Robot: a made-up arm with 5 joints.
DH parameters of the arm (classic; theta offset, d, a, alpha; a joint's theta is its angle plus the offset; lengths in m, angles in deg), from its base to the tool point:
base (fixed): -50.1 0 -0.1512 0
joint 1: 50.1 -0.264 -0.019 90
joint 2: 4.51 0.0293 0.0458 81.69
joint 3: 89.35 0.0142 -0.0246 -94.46
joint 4: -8.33 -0.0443 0.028 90
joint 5: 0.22 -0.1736 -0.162 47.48
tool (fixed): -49.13 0.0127 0 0
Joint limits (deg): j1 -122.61..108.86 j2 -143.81..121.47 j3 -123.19..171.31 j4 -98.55..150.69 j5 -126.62..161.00
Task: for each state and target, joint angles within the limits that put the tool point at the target. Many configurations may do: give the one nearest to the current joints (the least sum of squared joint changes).
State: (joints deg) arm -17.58 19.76 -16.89 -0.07 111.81
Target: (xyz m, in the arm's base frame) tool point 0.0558 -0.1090 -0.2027
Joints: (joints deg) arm -40.14 -14.43 -23.66 -5.26 127.48
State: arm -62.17 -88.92 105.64 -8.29 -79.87
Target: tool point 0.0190 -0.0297 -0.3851
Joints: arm -50.52 -69.50 113.51 19.68 -51.40
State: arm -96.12 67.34 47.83 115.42 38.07
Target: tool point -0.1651 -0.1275 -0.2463
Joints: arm -98.62 53.58 40.78 130.46 9.80
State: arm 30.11 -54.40 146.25 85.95 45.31
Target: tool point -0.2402 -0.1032 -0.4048
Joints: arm -8.75 -63.79 136.93 113.12 23.92
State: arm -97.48 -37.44 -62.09 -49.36 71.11
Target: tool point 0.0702 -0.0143 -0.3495
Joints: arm -88.48 -57.92 -82.95 -53.29 55.00
